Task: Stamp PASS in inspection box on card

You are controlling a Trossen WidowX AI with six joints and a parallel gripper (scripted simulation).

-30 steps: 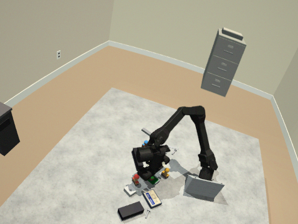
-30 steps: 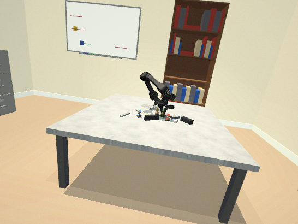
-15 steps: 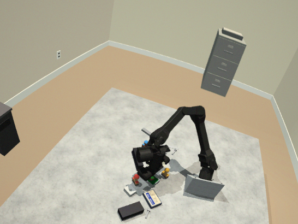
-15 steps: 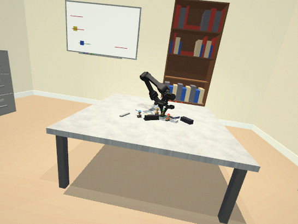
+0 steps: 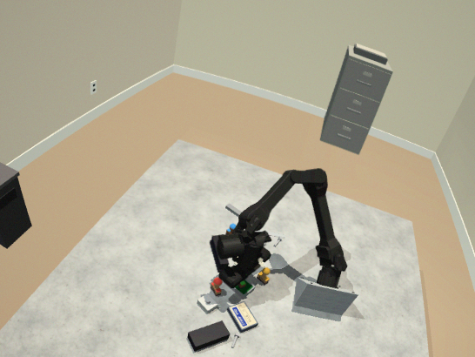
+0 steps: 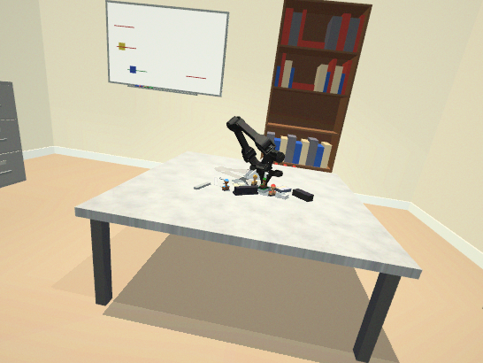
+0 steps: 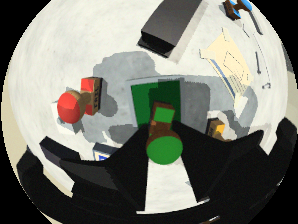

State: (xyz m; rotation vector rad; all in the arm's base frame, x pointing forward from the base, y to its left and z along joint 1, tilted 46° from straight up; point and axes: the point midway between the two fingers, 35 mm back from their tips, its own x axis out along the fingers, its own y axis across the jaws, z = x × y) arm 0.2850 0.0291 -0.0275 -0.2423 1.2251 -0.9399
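My gripper tip is now right at the green-knob stamp. Round my gripper tip: green ink pad 3 cm below; then yellow-knob stamp 7 cm behind, 5 cm to the right, 1 cm below; then red-knob stamp 7 cm ahead, 5 cm to the left, 1 cm below.
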